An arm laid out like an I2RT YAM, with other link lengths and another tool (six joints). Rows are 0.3 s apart.
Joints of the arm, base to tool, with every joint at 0 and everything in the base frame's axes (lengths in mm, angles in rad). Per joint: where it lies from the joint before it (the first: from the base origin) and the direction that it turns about. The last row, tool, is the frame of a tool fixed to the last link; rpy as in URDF.
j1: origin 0 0 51.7 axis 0 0 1
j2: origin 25.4 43.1 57.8 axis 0 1 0
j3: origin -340.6 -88.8 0 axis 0 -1 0
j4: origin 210.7 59.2 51.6 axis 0 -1 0
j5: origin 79.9 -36.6 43.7 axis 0 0 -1
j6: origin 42.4 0 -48.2 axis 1 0 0
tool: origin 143 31 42 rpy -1.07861 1.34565 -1.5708
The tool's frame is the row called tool.
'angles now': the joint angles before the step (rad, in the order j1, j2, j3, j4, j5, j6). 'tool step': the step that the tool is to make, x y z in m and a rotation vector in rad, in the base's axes. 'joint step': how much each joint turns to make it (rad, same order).
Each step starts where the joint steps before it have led.
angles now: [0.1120, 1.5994, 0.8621, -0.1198, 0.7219, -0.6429]
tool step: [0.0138, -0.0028, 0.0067, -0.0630, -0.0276, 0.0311]
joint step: [-0.0022, 0.0190, -0.0108, 0.1128, 0.0250, -0.0933]
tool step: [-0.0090, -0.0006, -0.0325, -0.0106, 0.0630, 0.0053]
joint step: [0.0005, 0.0445, -0.0699, 0.0561, -0.0007, -0.0081]
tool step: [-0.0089, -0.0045, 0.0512, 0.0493, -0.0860, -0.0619]
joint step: [-0.0013, -0.1170, 0.1018, -0.1947, 0.0124, 0.0977]
